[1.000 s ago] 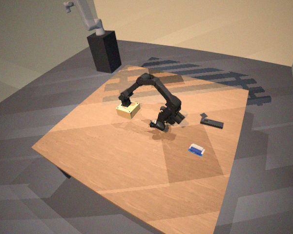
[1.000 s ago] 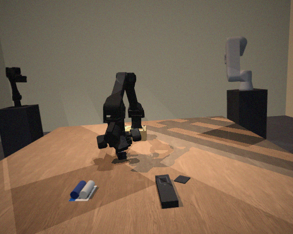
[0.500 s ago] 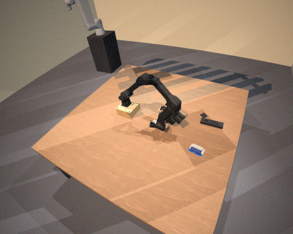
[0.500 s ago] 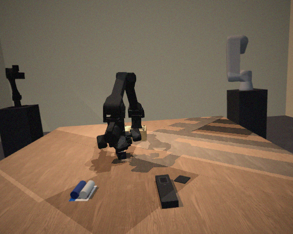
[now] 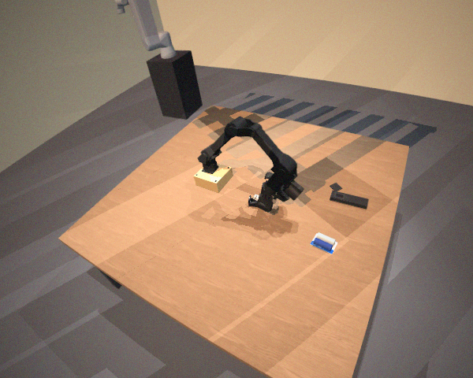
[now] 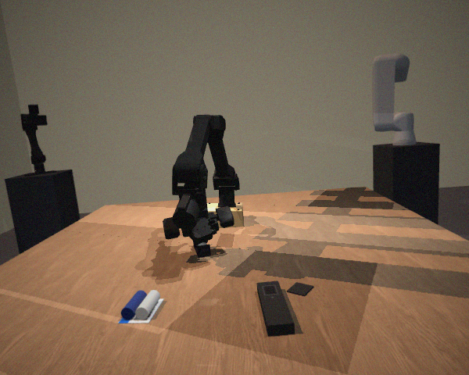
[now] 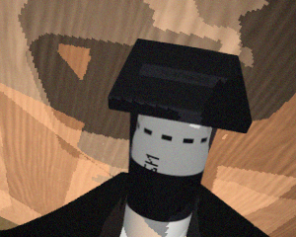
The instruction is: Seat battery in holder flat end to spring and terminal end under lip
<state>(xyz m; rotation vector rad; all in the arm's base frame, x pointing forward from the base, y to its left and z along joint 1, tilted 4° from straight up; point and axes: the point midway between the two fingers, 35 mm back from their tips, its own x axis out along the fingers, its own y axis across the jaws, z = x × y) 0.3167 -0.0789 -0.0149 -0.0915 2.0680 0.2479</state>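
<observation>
Right now the grey plate is 30 mm ahead of my gripper tip, 10 mm to the left of it and 10 mm below it. Round my gripper tip: black cover 290 mm ahead, 220 mm to the left, 20 mm below; card 310 mm ahead, 100 mm to the right, 10 mm below; battery 10 mm above.
</observation>
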